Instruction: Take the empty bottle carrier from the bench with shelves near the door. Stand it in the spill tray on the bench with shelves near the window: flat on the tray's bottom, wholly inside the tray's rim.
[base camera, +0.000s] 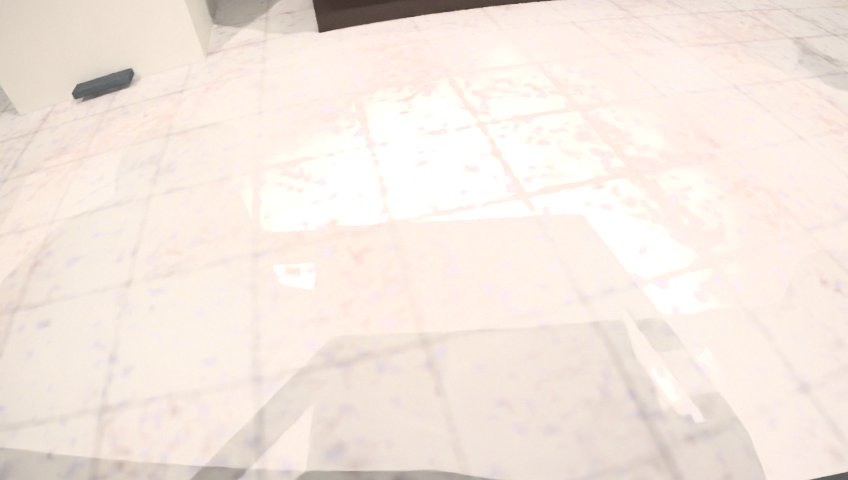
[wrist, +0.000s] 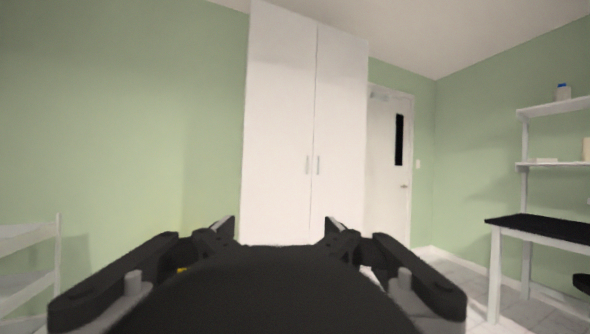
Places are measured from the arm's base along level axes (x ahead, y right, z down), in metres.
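Pixels of known places: gripper, fingertip midpoint: (wrist: 280, 226).
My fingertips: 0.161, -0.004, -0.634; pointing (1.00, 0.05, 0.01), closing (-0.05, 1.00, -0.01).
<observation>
Ahead of a thing's pixels: the offset from my fingertips to its middle, as dx, dy, dz. "*": to the spot under its first point. Level surfaces: height alone.
My gripper (wrist: 280, 226) is open and empty in the wrist view, its two dark fingers wide apart in front of a tall white cabinet. At the right of the wrist view a bench {dz +0.269} (wrist: 545, 227) with a black top and white legs stands near the door, partly cut off by the frame edge. The empty bottle carrier does not show in either view. The spill tray and the bench near the window do not show either.
A white double-door cabinet (wrist: 280, 125) stands left of the door (wrist: 382, 200). Shelves (wrist: 555, 106) rise above the bench. A white cart (wrist: 57, 250) is at the far left. In the base view a pale block {* +0.753, -0.608, +0.940} (base camera: 107, 41) with a dark bar {* +0.707, -0.628, +1.005} (base camera: 102, 84) and a dark base (base camera: 368, 13) stand ahead.
</observation>
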